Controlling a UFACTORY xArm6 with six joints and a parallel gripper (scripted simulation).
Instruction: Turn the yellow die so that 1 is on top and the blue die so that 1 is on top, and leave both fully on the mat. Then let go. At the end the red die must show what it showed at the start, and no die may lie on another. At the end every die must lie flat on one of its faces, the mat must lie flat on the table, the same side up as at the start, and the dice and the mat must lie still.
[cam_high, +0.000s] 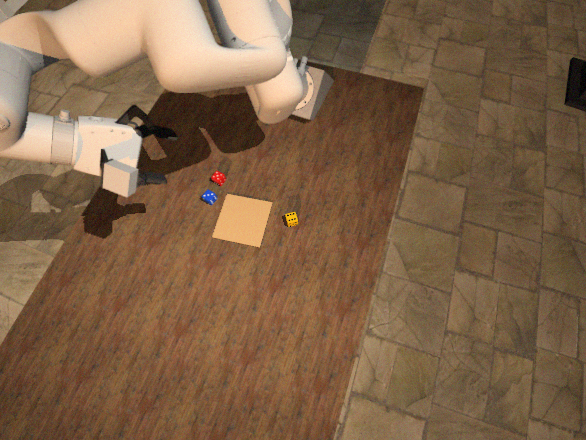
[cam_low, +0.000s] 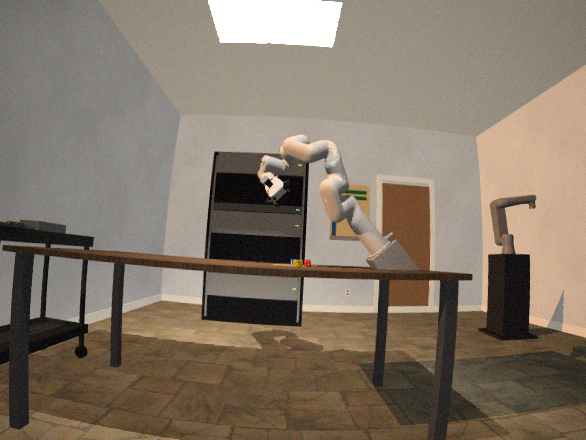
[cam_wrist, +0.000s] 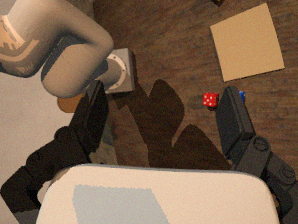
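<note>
Right now the blue die is 60 mm behind my hand, 40 mm to the right of it and 310 mm below it. From my hand the other things lie so: yellow die 100 mm behind, 210 mm to the left, 310 mm below; red die 130 mm behind, 50 mm to the right, 310 mm below; tan mat 50 mm behind, 80 mm to the left, 330 mm below.
</note>
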